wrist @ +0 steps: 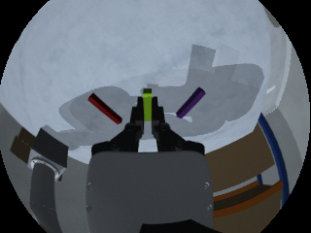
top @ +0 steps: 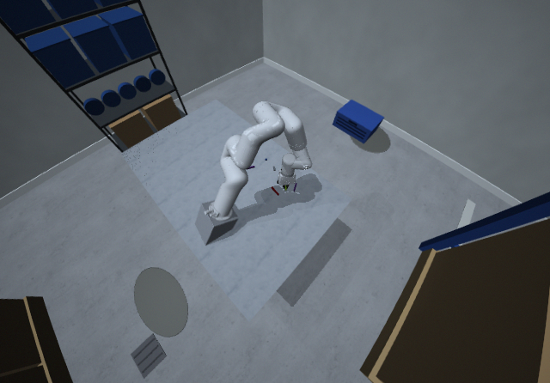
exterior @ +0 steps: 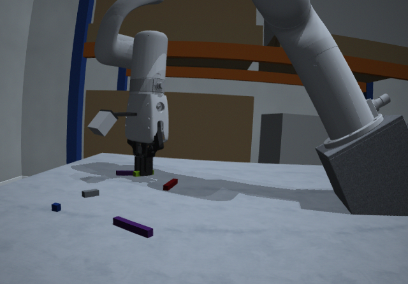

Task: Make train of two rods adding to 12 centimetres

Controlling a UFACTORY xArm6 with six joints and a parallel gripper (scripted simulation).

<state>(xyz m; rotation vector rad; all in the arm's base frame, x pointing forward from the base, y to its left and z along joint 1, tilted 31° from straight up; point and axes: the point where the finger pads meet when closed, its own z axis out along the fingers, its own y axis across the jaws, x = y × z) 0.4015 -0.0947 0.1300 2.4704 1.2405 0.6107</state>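
The lime rod is 20 mm below my hand. Round my hand: red rod: 60 mm behind, 30 mm to the left, 30 mm below; small blue rod: 70 mm ahead, 250 mm to the left, 30 mm below; grey rod: 60 mm ahead, 160 mm to the left, 30 mm below.
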